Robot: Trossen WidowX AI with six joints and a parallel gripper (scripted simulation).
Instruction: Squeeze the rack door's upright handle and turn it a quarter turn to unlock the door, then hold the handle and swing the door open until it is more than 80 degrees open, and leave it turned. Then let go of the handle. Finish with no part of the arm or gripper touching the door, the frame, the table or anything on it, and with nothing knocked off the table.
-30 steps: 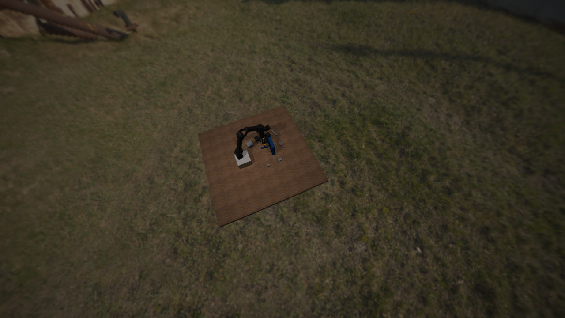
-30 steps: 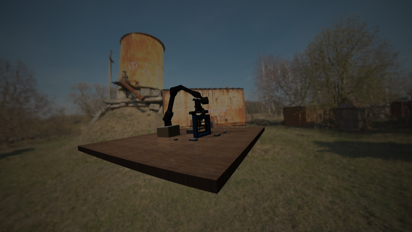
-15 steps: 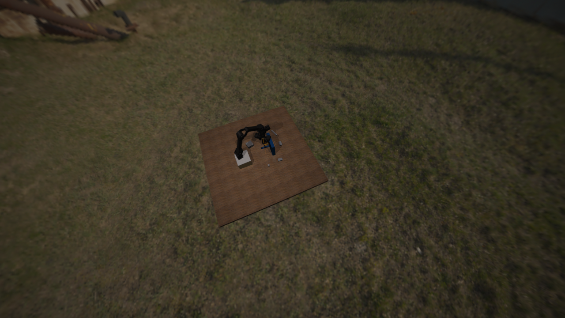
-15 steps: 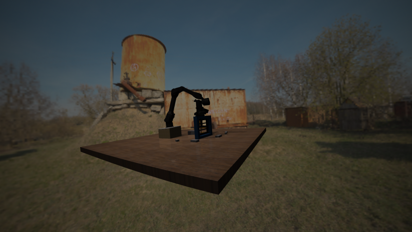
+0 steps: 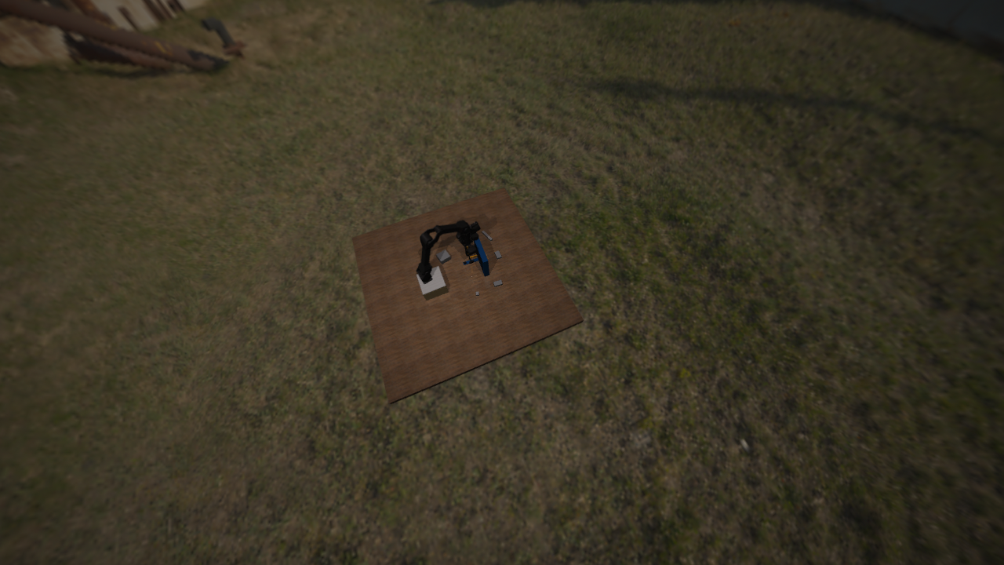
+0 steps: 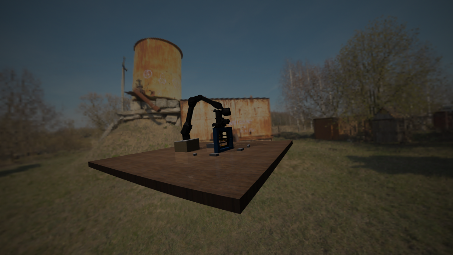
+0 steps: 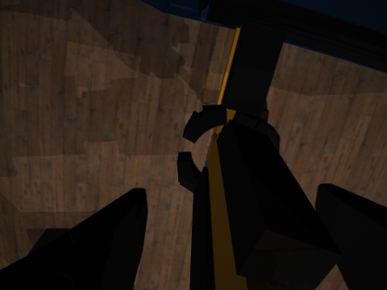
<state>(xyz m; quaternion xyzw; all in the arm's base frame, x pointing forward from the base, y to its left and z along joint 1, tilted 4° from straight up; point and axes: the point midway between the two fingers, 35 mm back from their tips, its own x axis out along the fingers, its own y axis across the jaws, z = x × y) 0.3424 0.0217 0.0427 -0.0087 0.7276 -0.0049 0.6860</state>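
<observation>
My gripper tip is now 20 mm above the door handle and 10 mm to the left of it.
</observation>
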